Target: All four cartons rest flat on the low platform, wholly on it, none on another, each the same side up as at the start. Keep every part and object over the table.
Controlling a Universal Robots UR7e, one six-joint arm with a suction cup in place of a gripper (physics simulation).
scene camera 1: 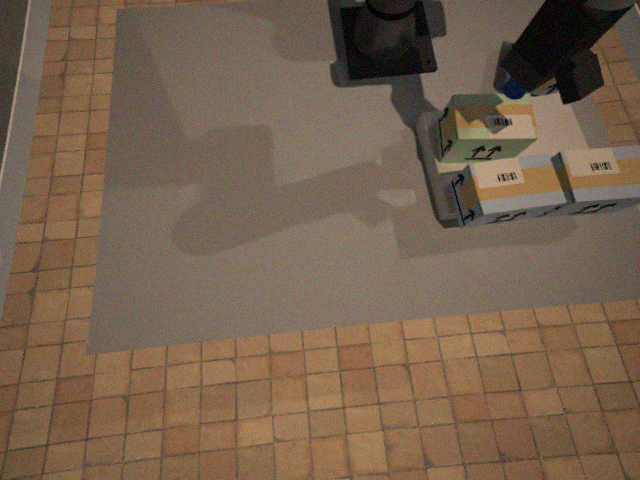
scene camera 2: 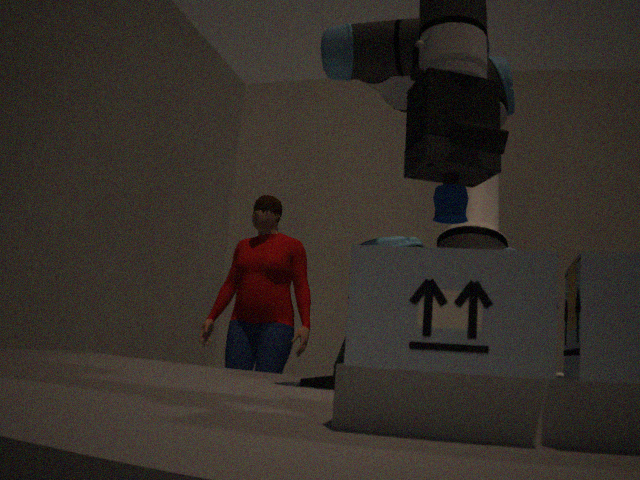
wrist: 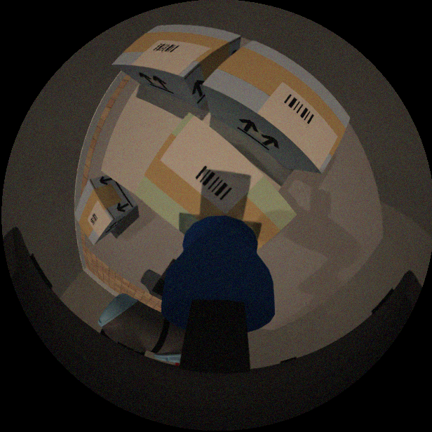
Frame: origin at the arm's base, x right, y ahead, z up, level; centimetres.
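Seen in the pictures: hand at its tool point: (scene camera 1: 513, 90) (scene camera 2: 450, 219); arm's base at its link origin: (scene camera 1: 383, 36).
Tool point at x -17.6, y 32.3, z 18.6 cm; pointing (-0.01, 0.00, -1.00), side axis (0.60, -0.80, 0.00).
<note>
Offsets run from my tool point to a thing's top centre. Level surfaces: height alone.
My gripper, a blue suction cup (scene camera 1: 513, 89) (scene camera 2: 450, 209) (wrist: 220, 240), is open, with no carton on it, above the green carton. The green carton @[dx -0.7, dy -0.2, dz -6.4 cm] (scene camera 1: 491, 147) (wrist: 165, 202) rests upright on the low platform @[dx -8.7, dy +1.2, dz -14.9 cm] (scene camera 1: 560, 121) (scene camera 2: 439, 405) (wrist: 125, 137); its back edge's support is hidden. One blue-grey carton @[dx -3.3, dy +13.2, dz -6.4 cm] (scene camera 1: 522, 188) (scene camera 2: 449, 356) (wrist: 275, 95) stands on the platform in front of it. A second blue-grey carton @[dx -19.2, dy +10.6, dz -6.4 cm] (scene camera 1: 602, 178) (scene camera 2: 612, 315) (wrist: 177, 57) stands beside that one, a narrow gap between. A smaller blue-grey carton (wrist: 107, 197) stands off the platform, on the table.
The arm's dark base (scene camera 1: 387, 46) stands on the grey table @[dz -19.7 cm] (scene camera 1: 258, 289) left of the platform's back. Tiled floor (scene camera 1: 320, 413) surrounds the table. The arm partly hides the smaller carton in scene camera 1. A person in red (scene camera 2: 266, 279) stands beyond the table.
</note>
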